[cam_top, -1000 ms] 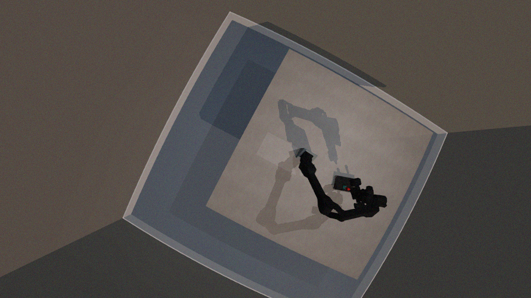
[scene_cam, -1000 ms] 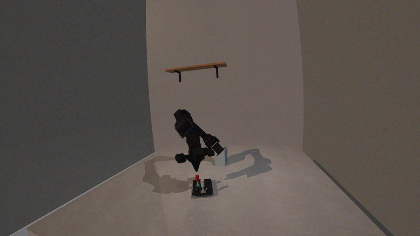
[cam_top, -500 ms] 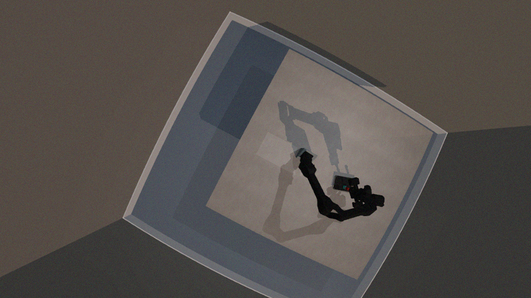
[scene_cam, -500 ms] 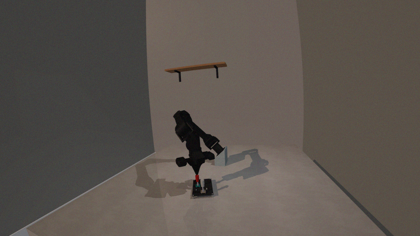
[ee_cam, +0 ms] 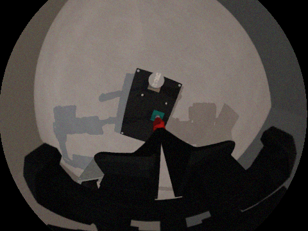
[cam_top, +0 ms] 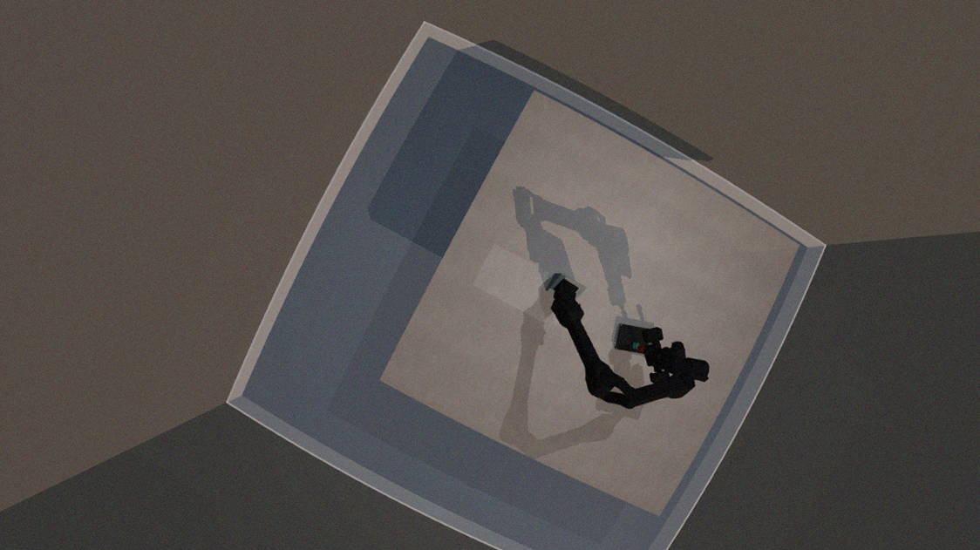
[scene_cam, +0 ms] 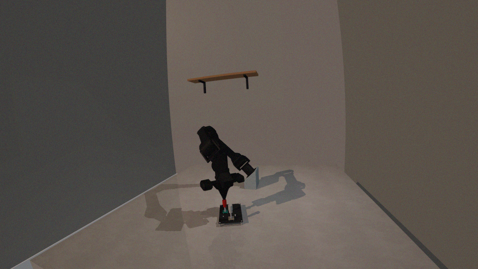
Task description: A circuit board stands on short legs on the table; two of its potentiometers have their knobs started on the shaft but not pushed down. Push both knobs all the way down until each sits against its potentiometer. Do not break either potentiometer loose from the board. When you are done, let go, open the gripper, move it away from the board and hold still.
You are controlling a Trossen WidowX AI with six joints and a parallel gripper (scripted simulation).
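My gripper tip is 20 mm above the red knob. Round my gripper tip: pale grey knob 50 mm ahead, 50 mm to the left, 10 mm below.
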